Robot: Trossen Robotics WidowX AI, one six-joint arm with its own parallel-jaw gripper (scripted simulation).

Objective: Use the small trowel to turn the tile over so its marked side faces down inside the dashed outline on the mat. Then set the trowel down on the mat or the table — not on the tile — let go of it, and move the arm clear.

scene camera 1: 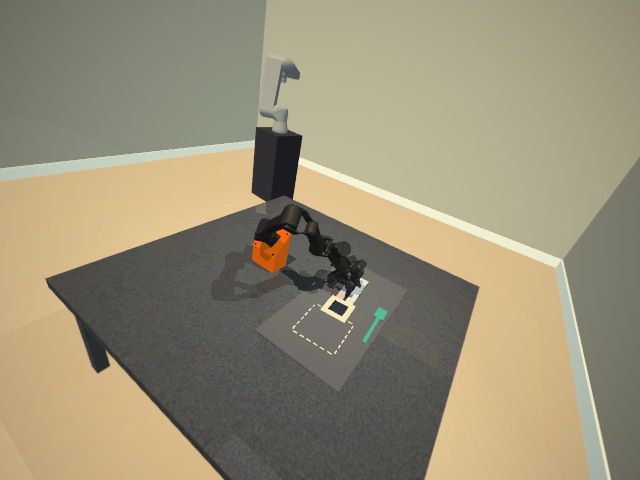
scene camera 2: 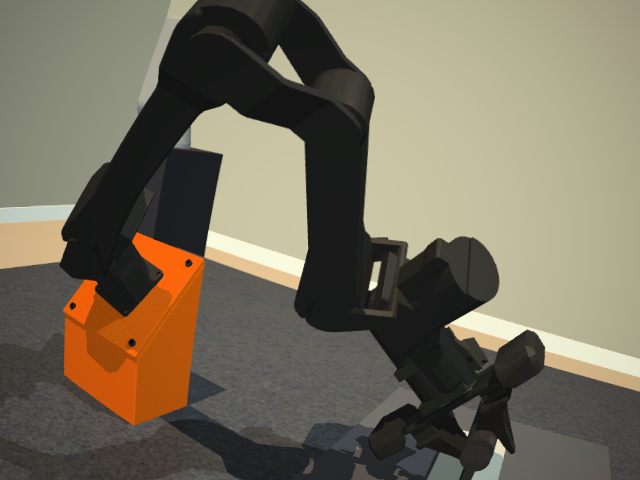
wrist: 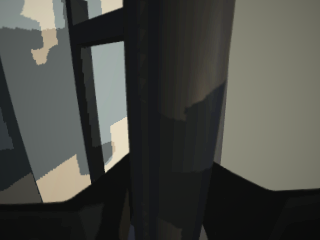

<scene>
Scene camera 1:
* gripper: 357, 288
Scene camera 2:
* gripper: 499, 459
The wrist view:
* gripper: 161, 153
</scene>
